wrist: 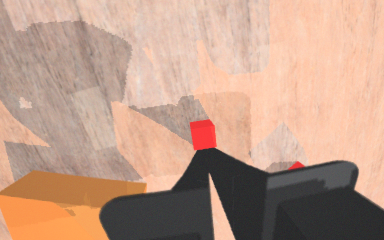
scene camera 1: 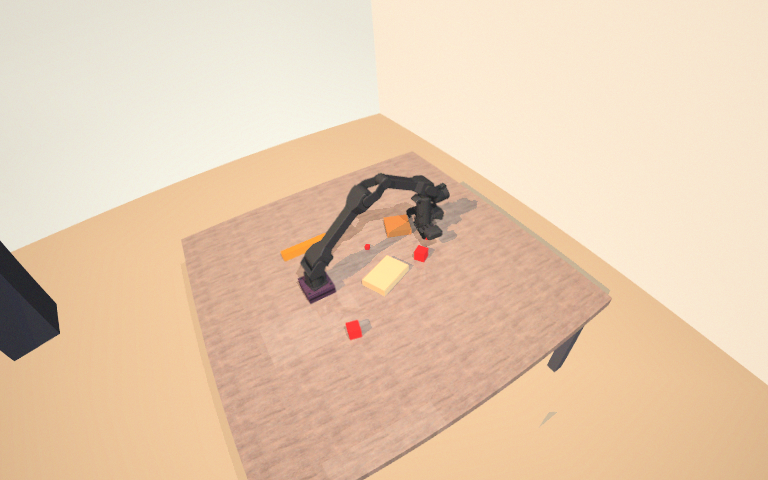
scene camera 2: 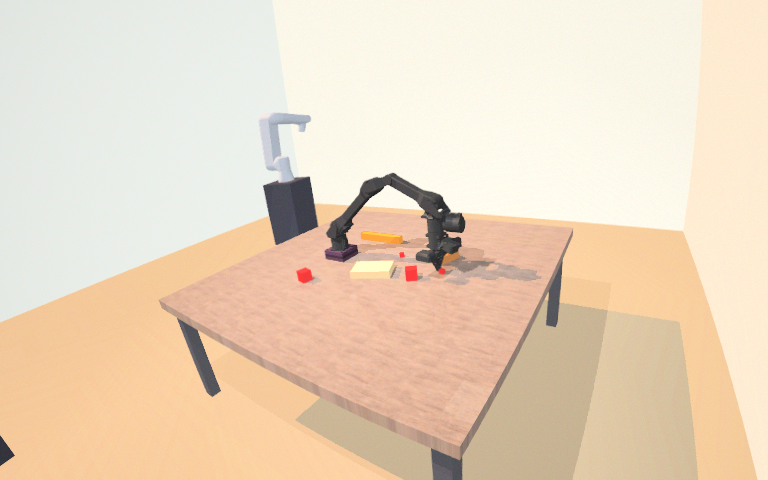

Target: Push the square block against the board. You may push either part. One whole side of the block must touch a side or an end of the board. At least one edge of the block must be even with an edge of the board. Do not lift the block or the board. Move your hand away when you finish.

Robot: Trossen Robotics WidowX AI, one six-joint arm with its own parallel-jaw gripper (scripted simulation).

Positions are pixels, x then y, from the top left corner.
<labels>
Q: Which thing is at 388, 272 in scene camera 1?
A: A pale yellow flat slab.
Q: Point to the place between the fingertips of the gripper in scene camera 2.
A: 438, 270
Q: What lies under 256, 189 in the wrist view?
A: The gripper.
</labels>
